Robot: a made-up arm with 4 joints. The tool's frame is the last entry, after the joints. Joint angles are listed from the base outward. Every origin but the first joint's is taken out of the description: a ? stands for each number. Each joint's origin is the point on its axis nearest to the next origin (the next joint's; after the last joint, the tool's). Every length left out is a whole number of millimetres.
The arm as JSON. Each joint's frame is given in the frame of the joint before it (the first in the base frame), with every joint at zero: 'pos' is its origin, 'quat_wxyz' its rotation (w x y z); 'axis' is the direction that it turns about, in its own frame. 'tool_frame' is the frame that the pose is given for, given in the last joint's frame.
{
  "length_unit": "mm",
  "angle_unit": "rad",
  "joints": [
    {
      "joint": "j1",
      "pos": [
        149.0,
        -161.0,
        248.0
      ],
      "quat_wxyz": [
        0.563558,
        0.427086,
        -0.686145,
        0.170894
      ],
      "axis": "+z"
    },
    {
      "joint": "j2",
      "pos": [
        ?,
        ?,
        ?
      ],
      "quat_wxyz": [
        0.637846,
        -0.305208,
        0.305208,
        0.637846
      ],
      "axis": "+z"
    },
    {
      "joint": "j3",
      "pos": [
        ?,
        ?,
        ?
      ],
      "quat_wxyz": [
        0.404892,
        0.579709,
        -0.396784,
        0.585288
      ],
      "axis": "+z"
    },
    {
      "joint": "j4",
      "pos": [
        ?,
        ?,
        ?
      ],
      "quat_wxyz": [
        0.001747,
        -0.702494,
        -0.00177,
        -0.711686
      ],
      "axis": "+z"
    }
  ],
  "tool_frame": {
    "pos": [
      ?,
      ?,
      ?
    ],
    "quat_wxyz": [
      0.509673,
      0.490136,
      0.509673,
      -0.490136
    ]
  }
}
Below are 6 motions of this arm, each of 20 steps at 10 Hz.
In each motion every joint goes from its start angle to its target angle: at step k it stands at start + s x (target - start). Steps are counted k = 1, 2, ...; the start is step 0. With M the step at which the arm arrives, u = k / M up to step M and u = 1 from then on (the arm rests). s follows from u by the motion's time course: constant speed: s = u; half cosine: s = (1 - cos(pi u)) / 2; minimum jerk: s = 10 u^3 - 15 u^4 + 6 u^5.
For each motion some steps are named. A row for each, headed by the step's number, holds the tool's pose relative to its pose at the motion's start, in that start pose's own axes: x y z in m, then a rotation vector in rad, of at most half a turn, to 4 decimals.
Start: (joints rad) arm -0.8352 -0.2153 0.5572 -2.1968
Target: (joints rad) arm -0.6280 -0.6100 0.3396 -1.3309
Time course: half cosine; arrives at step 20
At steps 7, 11, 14, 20:
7: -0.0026 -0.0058 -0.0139 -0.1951 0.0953 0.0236
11: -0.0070 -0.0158 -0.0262 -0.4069 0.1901 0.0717
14: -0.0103 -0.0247 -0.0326 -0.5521 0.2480 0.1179
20: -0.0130 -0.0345 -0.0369 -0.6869 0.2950 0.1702

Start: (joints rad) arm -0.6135 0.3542 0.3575 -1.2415
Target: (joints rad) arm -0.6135 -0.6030 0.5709 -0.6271
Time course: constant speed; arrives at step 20
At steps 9, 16, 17, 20:
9: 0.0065 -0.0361 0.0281 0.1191 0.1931 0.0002
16: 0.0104 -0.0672 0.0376 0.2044 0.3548 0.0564
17: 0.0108 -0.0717 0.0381 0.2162 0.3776 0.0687
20: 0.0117 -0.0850 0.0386 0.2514 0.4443 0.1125

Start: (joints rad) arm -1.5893 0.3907 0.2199 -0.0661
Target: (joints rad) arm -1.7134 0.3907 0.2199 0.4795
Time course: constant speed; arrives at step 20
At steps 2, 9, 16, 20:
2: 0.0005 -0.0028 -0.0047 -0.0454 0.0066 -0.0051
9: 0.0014 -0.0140 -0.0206 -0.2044 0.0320 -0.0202
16: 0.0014 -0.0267 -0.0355 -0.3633 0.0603 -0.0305
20: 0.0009 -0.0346 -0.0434 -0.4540 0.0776 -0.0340

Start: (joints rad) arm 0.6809 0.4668 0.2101 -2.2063
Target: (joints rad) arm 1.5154 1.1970 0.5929 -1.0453
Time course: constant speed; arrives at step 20
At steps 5, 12, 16, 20:
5: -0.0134 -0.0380 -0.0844 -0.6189 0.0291 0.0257
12: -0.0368 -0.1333 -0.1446 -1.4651 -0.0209 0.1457
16: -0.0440 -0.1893 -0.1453 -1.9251 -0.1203 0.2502
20: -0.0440 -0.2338 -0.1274 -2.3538 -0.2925 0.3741

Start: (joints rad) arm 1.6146 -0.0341 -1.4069 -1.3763
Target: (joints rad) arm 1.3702 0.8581 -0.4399 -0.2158
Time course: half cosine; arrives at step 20
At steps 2, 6, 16, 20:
2: 0.0019 -0.0012 -0.0047 -0.0362 0.0227 -0.0204
6: 0.0096 -0.0146 -0.0396 -0.3150 0.2047 -0.1557
16: -0.0543 -0.1024 -0.1048 -1.4509 1.1143 -0.3901
20: -0.0681 -0.1114 -0.1003 -1.5995 1.2658 -0.3836

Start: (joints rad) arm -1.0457 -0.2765 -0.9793 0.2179
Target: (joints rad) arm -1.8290 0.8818 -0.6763 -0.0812
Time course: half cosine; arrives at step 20
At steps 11, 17, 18, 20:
11: -0.0249 0.0055 -0.0173 -0.3219 0.2938 0.1424
17: -0.0480 0.0088 -0.0390 -0.4891 0.5873 0.1978
18: -0.0502 0.0090 -0.0409 -0.5009 0.6140 0.2012
20: -0.0521 0.0092 -0.0425 -0.5104 0.6360 0.2038

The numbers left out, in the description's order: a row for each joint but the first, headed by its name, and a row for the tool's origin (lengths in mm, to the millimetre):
j2: -24.0 -58.0 0.0
j3: -96.0 18.0 0.0
j4: -28.0 16.0 0.0
tool: 77.0 34.0 0.0

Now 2 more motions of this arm.
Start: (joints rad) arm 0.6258 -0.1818 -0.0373 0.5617
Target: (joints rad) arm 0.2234 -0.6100 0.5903 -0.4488
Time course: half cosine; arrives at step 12
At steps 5, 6, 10, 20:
5: -0.0095 -0.0086 0.0120 0.6304 0.2649 0.0102
6: -0.0102 -0.0168 0.0153 0.8538 0.3514 0.0013
10: -0.0076 -0.0577 0.0080 1.6025 0.6248 -0.0615
20: -0.0071 -0.0646 0.0035 1.7174 0.6659 -0.0743

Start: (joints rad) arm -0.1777 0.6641 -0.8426 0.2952
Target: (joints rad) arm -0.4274 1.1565 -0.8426 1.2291
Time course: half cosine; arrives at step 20
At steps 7, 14, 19, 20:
7: -0.0038 -0.0050 -0.0231 -0.3341 0.0195 0.0678
14: -0.0080 -0.0294 -0.0513 -0.9550 0.0066 0.2263
19: -0.0071 -0.0406 -0.0553 -1.1859 -0.0203 0.2952
20: -0.0071 -0.0410 -0.0553 -1.1930 -0.0213 0.2974

